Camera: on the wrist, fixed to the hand. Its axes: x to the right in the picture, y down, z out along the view.
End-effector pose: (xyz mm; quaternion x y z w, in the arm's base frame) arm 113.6 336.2 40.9 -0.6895 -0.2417 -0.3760 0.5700
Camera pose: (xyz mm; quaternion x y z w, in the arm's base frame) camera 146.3 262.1 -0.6 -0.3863 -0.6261 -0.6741 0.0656
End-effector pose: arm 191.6 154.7 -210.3 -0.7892 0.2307 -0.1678 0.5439
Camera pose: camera 142.7 90.1 -251.9 -0.7795 -0.3818 -0.4578 0.1923
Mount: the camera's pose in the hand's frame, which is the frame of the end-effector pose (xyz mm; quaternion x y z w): -6.2 67.3 -61.0 -0.1025 -0.0215 -0.6979 0.7085
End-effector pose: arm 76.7 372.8 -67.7 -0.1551 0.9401 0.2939 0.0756
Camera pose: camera 56.8 391.6 19.1 -0.7674 0.5261 0.2552 0.2630
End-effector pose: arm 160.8 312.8 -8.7 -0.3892 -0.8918 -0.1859 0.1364
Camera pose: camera 221.0 324.4 58.6 -0.3287 0.8874 0.3100 0.0922
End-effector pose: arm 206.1 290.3 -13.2 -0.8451 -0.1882 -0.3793 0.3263
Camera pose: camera 208.6 199.3 -15.0 0.5090 0.6913 0.4976 0.1242
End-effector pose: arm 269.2 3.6 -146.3 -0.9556 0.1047 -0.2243 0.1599
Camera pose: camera 226.9 -72.9 -120.7 0.7713 0.5732 0.2392 0.1389
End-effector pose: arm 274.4 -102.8 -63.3 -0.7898 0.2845 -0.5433 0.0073
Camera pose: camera 190.5 -138.2 -65.2 0.7706 0.2941 0.3439 0.4488
